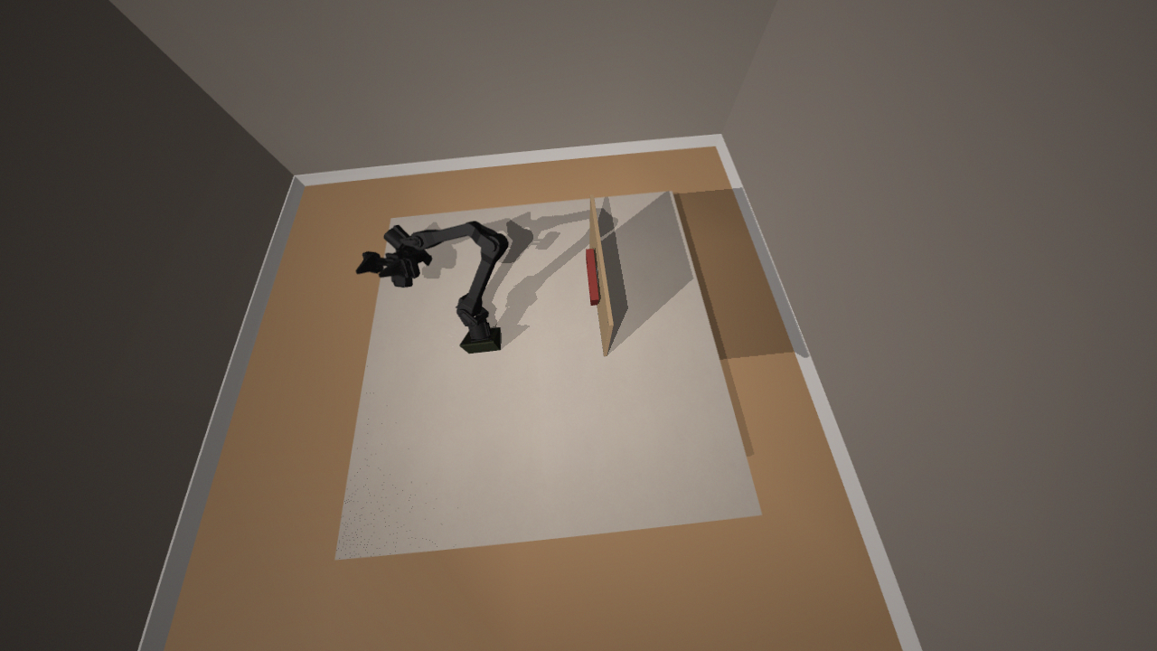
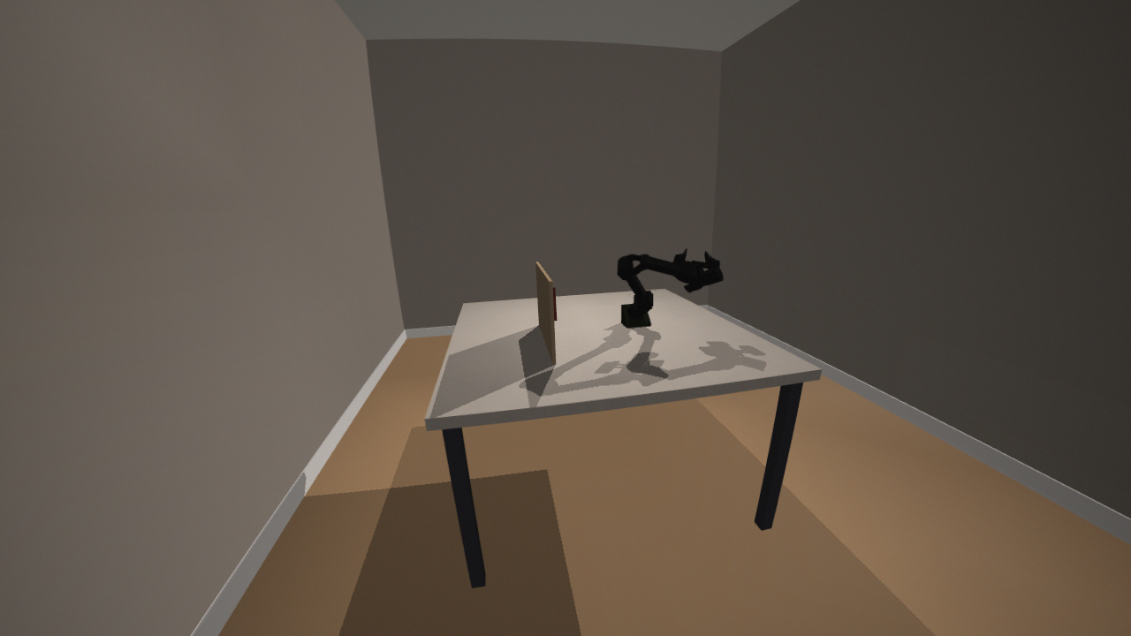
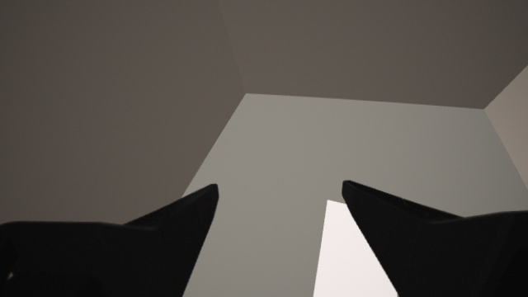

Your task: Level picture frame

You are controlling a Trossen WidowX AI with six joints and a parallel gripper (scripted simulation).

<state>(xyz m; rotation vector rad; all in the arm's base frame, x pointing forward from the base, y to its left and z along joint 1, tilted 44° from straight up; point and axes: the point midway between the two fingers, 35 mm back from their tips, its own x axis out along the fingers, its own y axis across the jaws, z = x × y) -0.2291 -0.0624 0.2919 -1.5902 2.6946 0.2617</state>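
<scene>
Now: gripper tip 66 cm short of the red picture frame, 5 cm to the left of it and 19 cm above it. Also, from my gripper tip: tan wall panel: 67 cm ahead, 5 cm to the right, 20 cm below.
</scene>
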